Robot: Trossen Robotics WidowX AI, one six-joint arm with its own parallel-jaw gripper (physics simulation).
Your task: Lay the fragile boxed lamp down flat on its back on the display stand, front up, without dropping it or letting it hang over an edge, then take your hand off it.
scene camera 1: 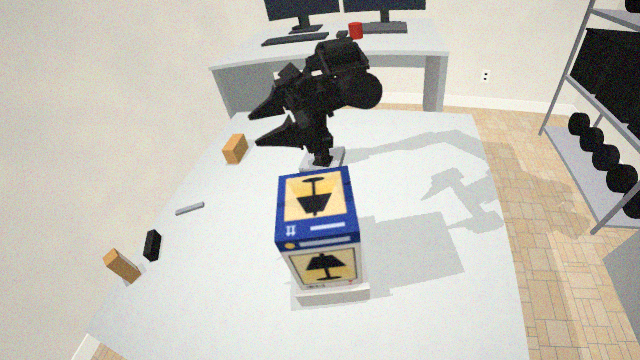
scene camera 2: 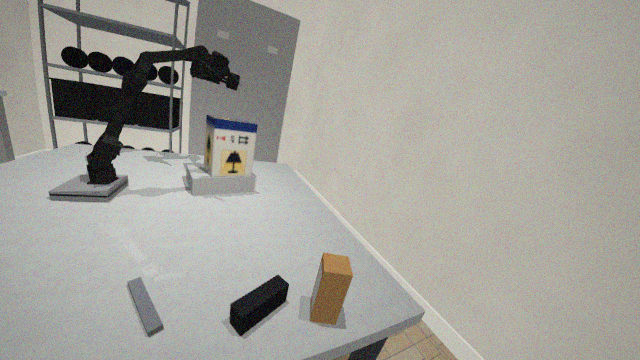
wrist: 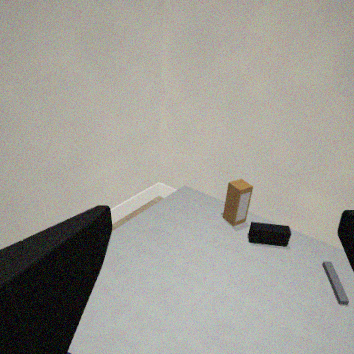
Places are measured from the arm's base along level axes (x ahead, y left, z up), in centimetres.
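Pixels of known places: gripper, fingertip midpoint: (scene camera 1: 251, 130) (scene camera 2: 228, 79) (wrist: 226, 219); arm's base, origin of the base link: (scene camera 1: 323, 160) (scene camera 2: 103, 180).
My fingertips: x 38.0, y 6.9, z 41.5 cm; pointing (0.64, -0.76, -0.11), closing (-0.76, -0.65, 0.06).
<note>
For each thing: its top centre in the pictures, then the offset to it from my fingertips.
- black block, middle of its top: (scene camera 2: 262, 293) (wrist: 270, 227) (scene camera 1: 148, 241) dx +16.0, dy -55.4, dz -40.4 cm
- grey bar, middle of its top: (scene camera 2: 143, 301) (wrist: 335, 279) (scene camera 1: 188, 207) dx -4.7, dy -53.0, dz -44.2 cm
The boxed lamp (scene camera 1: 317, 225) (scene camera 2: 232, 150) rests squarely on the low pale display stand (scene camera 1: 334, 296) (scene camera 2: 222, 185). Its blue-bordered face with a large lamp picture points up; the sides are white with smaller lamp pictures. The handling symbols near the top of one side look turned sideways in scene camera 2. I see no clear overhang, but the far edges of the stand are partly hidden. My gripper (scene camera 1: 253, 130) (scene camera 2: 234, 81) (wrist: 226, 219) is open and empty, raised above and apart from the box. The box does not show between the fingers in the wrist view.
An orange block (scene camera 1: 122, 266) (scene camera 2: 331, 290) (wrist: 237, 202), a black block (scene camera 1: 152, 245) (scene camera 2: 259, 305) (wrist: 270, 234) and a grey bar (scene camera 1: 190, 208) (scene camera 2: 145, 306) (wrist: 335, 282) are near the table edge. Another orange block (scene camera 1: 235, 148) is nearer the arm base. A desk (scene camera 1: 240, 62) and rack (scene camera 1: 555, 102) stand beyond.
</note>
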